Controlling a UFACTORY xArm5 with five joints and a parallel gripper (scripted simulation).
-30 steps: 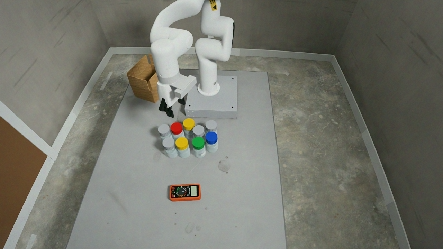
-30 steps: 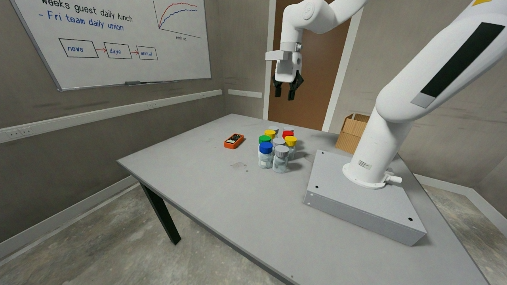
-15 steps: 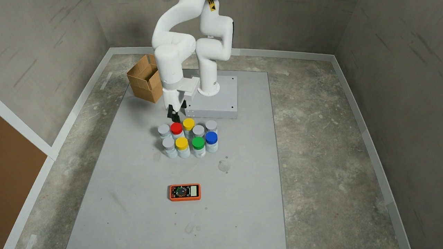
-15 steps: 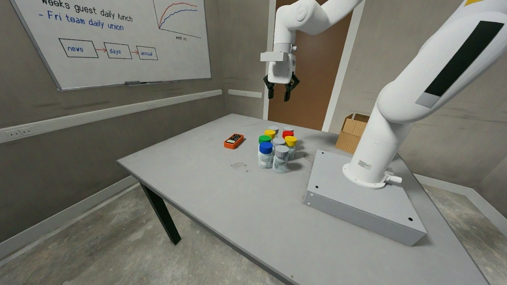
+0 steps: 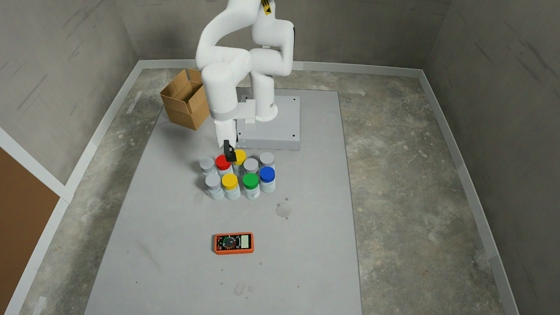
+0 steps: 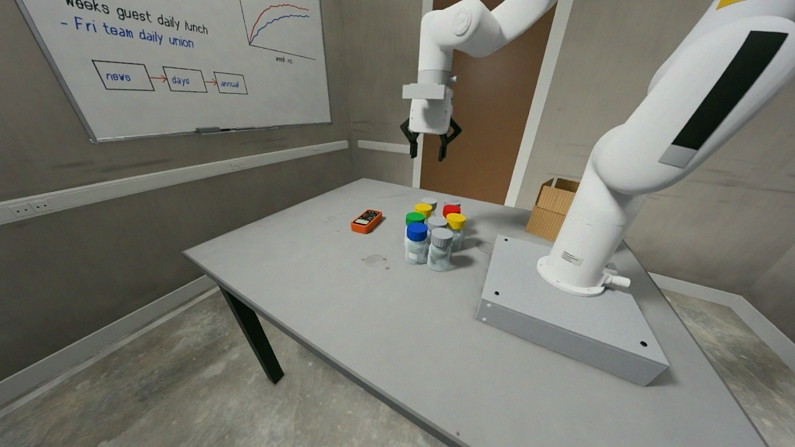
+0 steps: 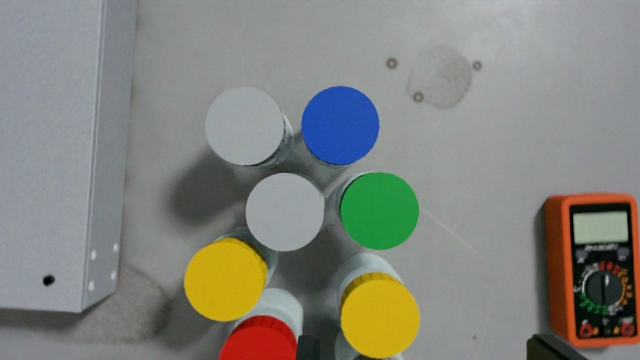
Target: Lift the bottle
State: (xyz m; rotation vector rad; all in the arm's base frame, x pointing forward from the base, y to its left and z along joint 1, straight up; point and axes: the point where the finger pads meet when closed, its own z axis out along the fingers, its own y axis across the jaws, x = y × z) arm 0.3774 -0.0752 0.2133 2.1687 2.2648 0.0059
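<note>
Now: hand 10 mm short of the green-capped bottle, 40 mm to the right of it and 230 mm above it. Round my hand: orange multimeter: 210 mm ahead, 10 mm to the right, 260 mm below; red-capped bottle: 80 mm behind, 70 mm to the right, 230 mm below; blue-capped bottle: 20 mm behind, 100 mm to the left, 230 mm below.
</note>
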